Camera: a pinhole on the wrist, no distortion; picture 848 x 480 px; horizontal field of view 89.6 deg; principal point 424.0 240.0 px. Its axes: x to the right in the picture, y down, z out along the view. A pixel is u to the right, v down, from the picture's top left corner.
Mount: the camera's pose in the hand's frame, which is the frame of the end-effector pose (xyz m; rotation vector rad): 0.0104 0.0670 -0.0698 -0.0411 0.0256 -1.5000
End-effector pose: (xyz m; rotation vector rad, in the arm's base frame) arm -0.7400 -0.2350 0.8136 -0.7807 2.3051 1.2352
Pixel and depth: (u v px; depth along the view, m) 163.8 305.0 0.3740
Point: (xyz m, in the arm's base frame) -0.9587 0.1362 0.8045
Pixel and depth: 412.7 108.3 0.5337
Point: -0.6460 0.2347 0.6914
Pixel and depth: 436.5 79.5 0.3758
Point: -0.6580 0.0839 0.7481
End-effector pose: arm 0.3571 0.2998 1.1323 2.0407 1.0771 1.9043
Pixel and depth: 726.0 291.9 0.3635
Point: 0.5491 0.5883 1.0483
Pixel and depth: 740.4 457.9 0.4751
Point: 0.5997 0.8051 1.1542
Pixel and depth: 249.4 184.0 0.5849
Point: 0.9546 0.2241 1.1619
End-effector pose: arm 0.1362 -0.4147 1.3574 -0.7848 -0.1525 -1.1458
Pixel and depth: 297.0 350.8 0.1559
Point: 0.2838 -0.3815 1.3884
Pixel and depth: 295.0 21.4 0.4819
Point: 0.3257 0.0566 1.4583
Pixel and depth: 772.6 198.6 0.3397
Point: 0.0374 -0.2900 1.6621
